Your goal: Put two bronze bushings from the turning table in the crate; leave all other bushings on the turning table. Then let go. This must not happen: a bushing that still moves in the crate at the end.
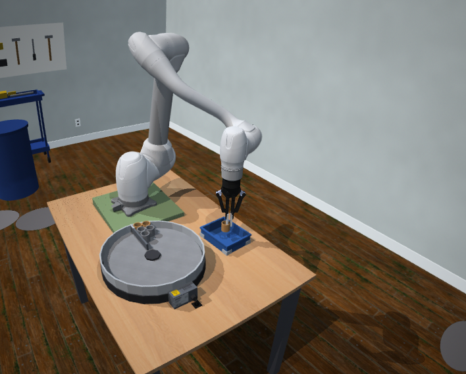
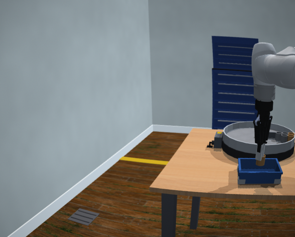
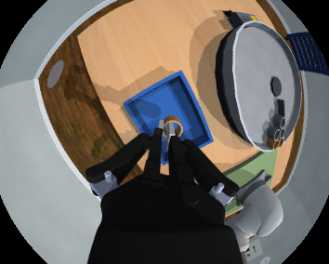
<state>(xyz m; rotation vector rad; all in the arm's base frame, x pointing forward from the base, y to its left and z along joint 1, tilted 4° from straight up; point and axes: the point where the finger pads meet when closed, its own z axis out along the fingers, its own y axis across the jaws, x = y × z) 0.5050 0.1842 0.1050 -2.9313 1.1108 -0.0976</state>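
My hand is 9 cm above the blue crate, 1 cm to the left of it and 1 cm past it. Also, from my hand: grey turning table 36 cm to the right, 7 cm behind, 6 cm below.
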